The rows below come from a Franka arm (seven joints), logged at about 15 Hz.
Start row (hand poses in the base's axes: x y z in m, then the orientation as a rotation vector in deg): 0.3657, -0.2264, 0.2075, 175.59, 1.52, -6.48
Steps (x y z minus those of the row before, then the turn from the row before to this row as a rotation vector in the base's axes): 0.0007, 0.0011, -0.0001, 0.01, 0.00, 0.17; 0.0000, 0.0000, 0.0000, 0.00, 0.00, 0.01; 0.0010, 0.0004, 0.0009, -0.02, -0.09, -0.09; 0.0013, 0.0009, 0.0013, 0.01, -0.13, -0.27; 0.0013, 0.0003, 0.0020, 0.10, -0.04, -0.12; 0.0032, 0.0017, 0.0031, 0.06, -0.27, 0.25; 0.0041, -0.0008, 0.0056, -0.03, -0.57, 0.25; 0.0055, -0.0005, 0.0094, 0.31, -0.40, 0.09; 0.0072, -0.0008, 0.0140, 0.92, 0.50, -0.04; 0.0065, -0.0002, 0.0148, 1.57, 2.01, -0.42; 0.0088, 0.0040, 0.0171, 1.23, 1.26, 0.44; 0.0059, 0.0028, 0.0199, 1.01, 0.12, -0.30; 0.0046, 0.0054, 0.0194, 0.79, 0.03, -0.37; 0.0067, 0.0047, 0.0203, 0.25, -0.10, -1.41
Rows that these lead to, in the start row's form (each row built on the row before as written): 0.3664, -0.2253, 0.2074, 175.59, 1.78, -6.47; 0.3664, -0.2253, 0.2074, 175.59, 1.80, -6.47; 0.3674, -0.2249, 0.2083, 175.58, 1.66, -6.34; 0.3687, -0.2240, 0.2096, 175.61, 1.24, -6.16; 0.3700, -0.2237, 0.2116, 175.72, 1.06, -6.11; 0.3732, -0.2220, 0.2147, 175.78, 1.43, -5.68; 0.3773, -0.2228, 0.2203, 175.76, 1.78, -4.79; 0.3828, -0.2233, 0.2297, 176.08, 1.91, -4.17; 0.3900, -0.2241, 0.2437, 176.99, 1.92, -4.95; 0.3965, -0.2243, 0.2585, 178.48, 1.43, -8.11; 0.4053, -0.2203, 0.2756, 179.59, 2.24, -10.12; 0.4112, -0.2175, 0.2955, -178.78, -1.85, 10.24; 0.4158, -0.2121, 0.3149, -177.97, -1.34, 10.22; 0.4225, -0.2074, 0.3352, -177.66, 0.82, 10.01
